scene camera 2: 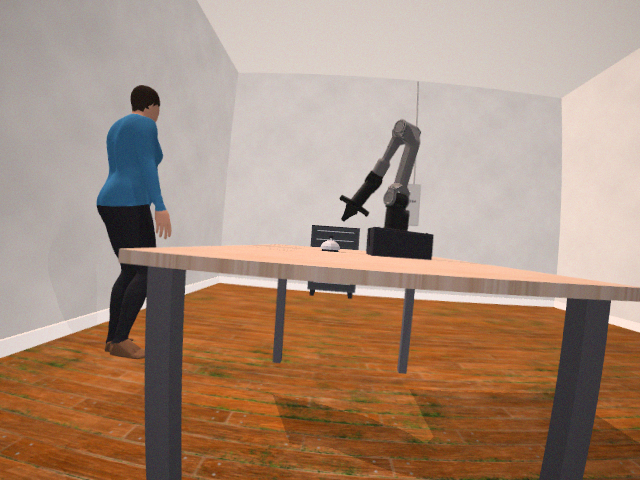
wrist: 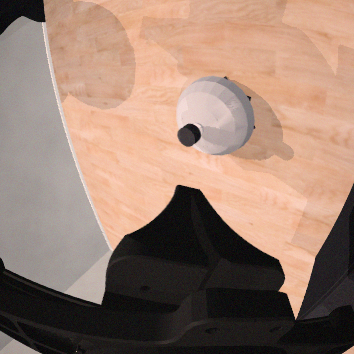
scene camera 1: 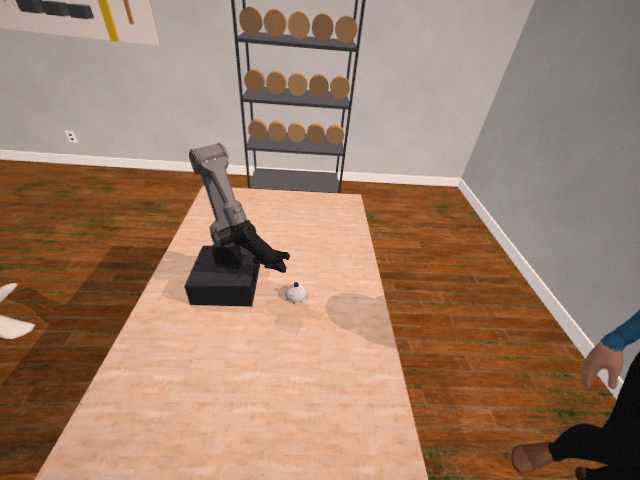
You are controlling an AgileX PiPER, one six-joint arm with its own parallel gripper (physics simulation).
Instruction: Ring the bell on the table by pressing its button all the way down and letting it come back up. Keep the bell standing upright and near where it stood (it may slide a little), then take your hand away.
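Observation:
A silver-white dome bell [scene camera 1: 295,294] [scene camera 2: 329,246] [wrist: 222,112] stands upright on the wooden table [scene camera 1: 248,387] [scene camera 2: 237,266]. Its black button [scene camera 1: 296,284] [wrist: 189,135] stands up from the top of the dome. My gripper [scene camera 1: 283,269] [scene camera 2: 344,219] [wrist: 183,201] is shut, its fingers together and holding no object. It is tilted downward and hangs above the bell's level, apart from it. In scene camera 2 it is up and slightly right of the bell. In the wrist view the bell lies just beyond the fingertips.
The arm's black base block [scene camera 1: 221,286] [scene camera 2: 399,242] stands on the table beside the bell. A shelf rack [scene camera 1: 297,147] stands behind the table's far end. A person in a blue top [scene camera 2: 131,160] stands beside the table.

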